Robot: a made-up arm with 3 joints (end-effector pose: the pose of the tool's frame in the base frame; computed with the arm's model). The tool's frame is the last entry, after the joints. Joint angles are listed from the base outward.
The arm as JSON. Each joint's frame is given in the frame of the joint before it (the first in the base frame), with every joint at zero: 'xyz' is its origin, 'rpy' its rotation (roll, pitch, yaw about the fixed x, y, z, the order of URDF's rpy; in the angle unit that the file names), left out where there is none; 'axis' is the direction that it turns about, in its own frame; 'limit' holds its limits. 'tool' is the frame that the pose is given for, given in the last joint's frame.
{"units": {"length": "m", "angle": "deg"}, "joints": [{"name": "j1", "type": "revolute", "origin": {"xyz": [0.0, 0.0, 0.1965], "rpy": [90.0, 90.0, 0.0]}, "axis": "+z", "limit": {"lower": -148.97, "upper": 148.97}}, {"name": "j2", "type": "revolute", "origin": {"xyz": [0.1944, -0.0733, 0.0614], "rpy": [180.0, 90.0, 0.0]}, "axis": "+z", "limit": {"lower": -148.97, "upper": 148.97}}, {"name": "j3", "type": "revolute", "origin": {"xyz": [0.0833, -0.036, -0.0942], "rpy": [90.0, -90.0, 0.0]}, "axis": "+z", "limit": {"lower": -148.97, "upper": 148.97}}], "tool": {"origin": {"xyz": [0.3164, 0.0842, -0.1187], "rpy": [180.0, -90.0, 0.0]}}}
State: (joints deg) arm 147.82 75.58 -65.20
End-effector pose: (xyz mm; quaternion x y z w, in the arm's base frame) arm 396.6 -58.0 40.8 0.6140 0.7312 0.2660 0.1327
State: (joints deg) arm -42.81 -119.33 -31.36
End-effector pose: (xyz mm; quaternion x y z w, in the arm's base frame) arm 105.8 -75.5 133.1 -0.4304 0.3946 -0.7238 0.3676
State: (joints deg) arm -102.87 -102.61 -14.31
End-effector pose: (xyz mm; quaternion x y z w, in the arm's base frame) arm 32.8 1.9 165.7 -0.6541 0.5456 -0.4219 0.3107
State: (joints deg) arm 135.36 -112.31 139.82
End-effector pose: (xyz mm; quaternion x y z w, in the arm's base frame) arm 477.8 36.6 546.3 -0.4626 0.4732 -0.3755 0.6489
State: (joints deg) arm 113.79 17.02 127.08
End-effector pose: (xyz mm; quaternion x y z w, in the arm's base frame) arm 547.6 -198.8 309.2 0.4283 -0.2968 0.7777 0.3517
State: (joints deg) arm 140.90 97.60 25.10
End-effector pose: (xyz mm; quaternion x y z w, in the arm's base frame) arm -25.6 -126.6 266.0 -0.6442 -0.5512 0.3806 0.3692
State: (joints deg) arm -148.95 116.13 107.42
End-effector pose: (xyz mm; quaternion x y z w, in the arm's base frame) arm -356.3 -50.5 523.2 -0.5981 -0.4847 0.2764 0.5753
